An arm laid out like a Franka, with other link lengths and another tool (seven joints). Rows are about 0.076 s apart.
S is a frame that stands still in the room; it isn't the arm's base.
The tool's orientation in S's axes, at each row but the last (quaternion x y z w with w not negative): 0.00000, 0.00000, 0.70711, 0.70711; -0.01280, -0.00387, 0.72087, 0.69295; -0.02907, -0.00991, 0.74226, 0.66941; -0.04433, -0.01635, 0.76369, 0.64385; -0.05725, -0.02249, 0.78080, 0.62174
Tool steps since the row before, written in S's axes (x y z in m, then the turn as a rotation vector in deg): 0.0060, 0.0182, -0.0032, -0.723, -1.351, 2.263; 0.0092, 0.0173, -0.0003, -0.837, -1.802, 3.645; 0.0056, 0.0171, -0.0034, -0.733, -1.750, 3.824; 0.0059, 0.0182, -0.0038, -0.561, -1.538, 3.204; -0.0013, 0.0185, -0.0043, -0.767, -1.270, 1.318
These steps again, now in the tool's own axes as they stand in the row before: 0.0182, -0.0060, -0.0032, -1.351, 0.723, 2.263; 0.0169, -0.0099, -0.0003, -1.815, 0.823, 3.642; 0.0165, -0.0072, -0.0033, -1.780, 0.704, 3.816; 0.0171, -0.0086, -0.0037, -1.571, 0.550, 3.190; 0.0186, -0.0025, -0.0034, -1.148, 0.889, 1.352
